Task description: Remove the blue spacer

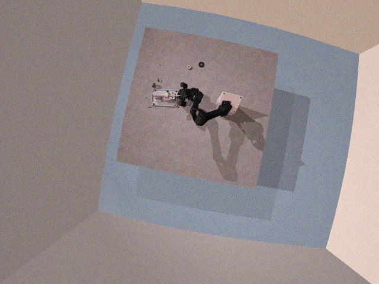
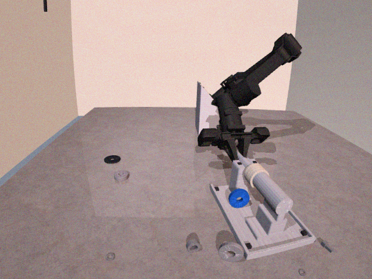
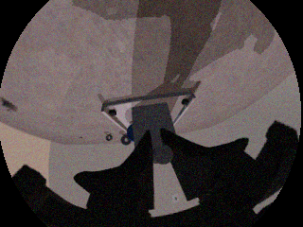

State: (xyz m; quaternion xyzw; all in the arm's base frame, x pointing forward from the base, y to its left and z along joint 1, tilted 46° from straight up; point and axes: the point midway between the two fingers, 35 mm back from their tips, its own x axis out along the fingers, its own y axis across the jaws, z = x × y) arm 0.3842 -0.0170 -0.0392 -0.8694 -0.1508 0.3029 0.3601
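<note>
My gripper tip is 50 mm short of the thin shaft and 20 mm below it. The rest, counted from my gripper tip: grey ring 70 mm behind, 300 mm to the right, 50 mm below; then bolt 240 mm ahead, 100 mm to the left, 50 mm below; then cream spacer 90 mm ahead, 20 mm above.
</note>
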